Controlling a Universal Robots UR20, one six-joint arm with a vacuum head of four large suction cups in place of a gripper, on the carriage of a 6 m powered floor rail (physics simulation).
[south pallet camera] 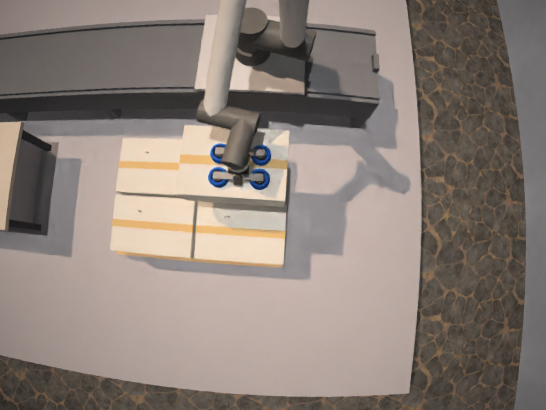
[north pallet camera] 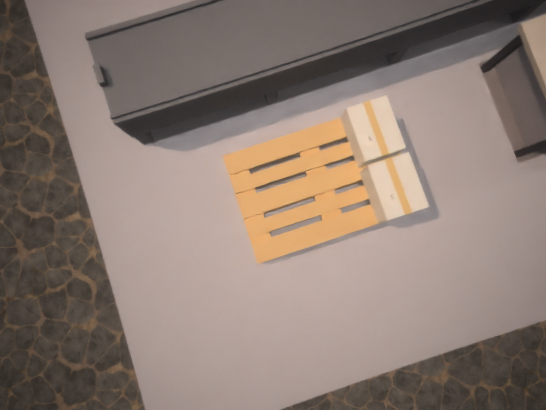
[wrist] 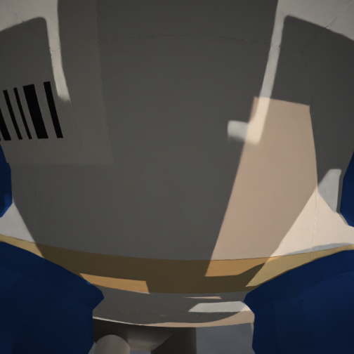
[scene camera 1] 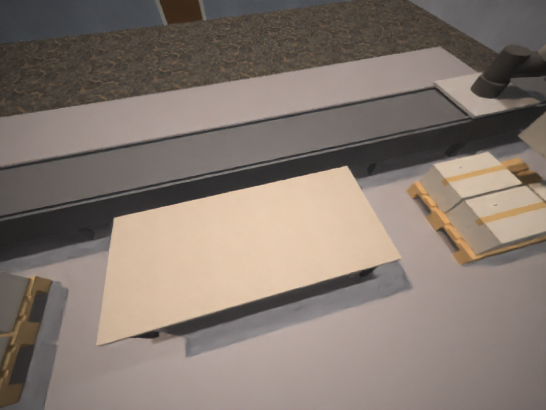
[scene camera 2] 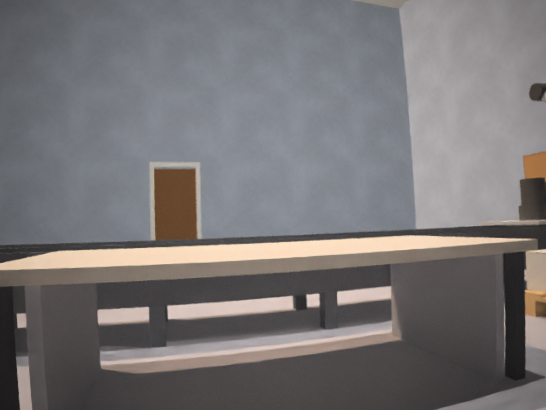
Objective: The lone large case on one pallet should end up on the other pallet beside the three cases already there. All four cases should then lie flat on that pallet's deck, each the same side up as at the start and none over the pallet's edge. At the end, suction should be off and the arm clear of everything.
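Pixels of known places: arm's base, origin of its link: (south pallet camera: 252,50) (scene camera 1: 484,91).
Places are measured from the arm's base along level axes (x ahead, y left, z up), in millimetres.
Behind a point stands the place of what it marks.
Observation:
My suction head (south pallet camera: 240,166) {y 8, x 875, z 277 mm} (wrist: 174,295) is on the large case (south pallet camera: 195,187) {y -216, x 992, z 296 mm} (wrist: 160,175) (scene camera 1: 536,134) {y -312, x 737, z 136 mm}, near the middle of its top. The case hangs level above the back right corner of the south pallet (scene camera 1: 514,166) {y 151, x 679, z -426 mm}, higher than its neighbours. In the south pallet camera its left edge overlaps the back left case (south pallet camera: 147,177) {y -647, x 859, z -181 mm} and its front edge overlaps the front right case (south pallet camera: 240,252) {y 6, x 1306, z -180 mm}. The front left case (south pallet camera: 150,240) {y -587, x 1271, z -180 mm} also lies on the pallet. The case hides the deck below it, so the exact gap cannot be told.
The north pallet (north pallet camera: 285,145) {y -5043, x 669, z -426 mm} bears two smaller cases (north pallet camera: 382,122) {y -4418, x 776, z -206 mm} (north pallet camera: 400,190) {y -4467, x 1235, z -189 mm} at its right end. A table (scene camera 1: 240,245) {y -2654, x 949, z -40 mm} (scene camera 2: 250,255) {y -2747, x 1168, z -40 mm} stands between the pallets. The rail (scene camera 1: 250,135) runs behind them, with the arm's carriage (scene camera 1: 455,87) {y -219, x -139, z 0 mm} at the south end.

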